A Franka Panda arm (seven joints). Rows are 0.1 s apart.
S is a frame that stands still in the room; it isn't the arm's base.
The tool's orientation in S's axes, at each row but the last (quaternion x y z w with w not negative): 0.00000 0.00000 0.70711 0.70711; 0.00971 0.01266 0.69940 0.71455; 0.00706 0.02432 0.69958 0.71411; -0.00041 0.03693 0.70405 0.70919; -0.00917 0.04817 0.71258 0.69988; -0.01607 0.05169 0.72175 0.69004; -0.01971 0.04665 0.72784 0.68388; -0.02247 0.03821 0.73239 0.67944; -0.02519 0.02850 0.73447 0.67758; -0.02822 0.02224 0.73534 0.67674
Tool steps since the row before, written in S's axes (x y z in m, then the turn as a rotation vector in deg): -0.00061 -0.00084 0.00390 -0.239 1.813 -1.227; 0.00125 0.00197 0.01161 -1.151 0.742 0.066; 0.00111 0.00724 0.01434 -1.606 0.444 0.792; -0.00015 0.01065 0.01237 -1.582 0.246 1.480; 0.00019 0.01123 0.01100 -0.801 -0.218 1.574; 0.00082 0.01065 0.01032 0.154 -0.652 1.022; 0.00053 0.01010 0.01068 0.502 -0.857 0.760; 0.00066 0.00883 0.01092 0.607 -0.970 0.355; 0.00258 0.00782 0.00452 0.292 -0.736 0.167; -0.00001 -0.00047 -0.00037 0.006 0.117 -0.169
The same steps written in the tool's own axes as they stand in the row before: -0.00084 0.00061 0.00390 1.813 0.239 -1.227; 0.00194 -0.00084 0.01165 0.717 1.168 0.032; 0.00690 -0.00032 0.01454 0.392 1.648 0.730; 0.00998 0.00088 0.01289 0.158 1.658 1.407; 0.01030 0.00025 0.01187 -0.328 0.891 1.505; 0.00958 -0.00073 0.01133 -0.752 -0.072 0.960; 0.00901 -0.00070 0.01160 -0.954 -0.418 0.692; 0.00780 -0.00103 0.01165 -1.040 -0.525 0.281; 0.00722 -0.00316 0.00511 -0.768 -0.231 0.111; -0.00044 0.00005 -0.00040 0.128 -0.015 -0.160
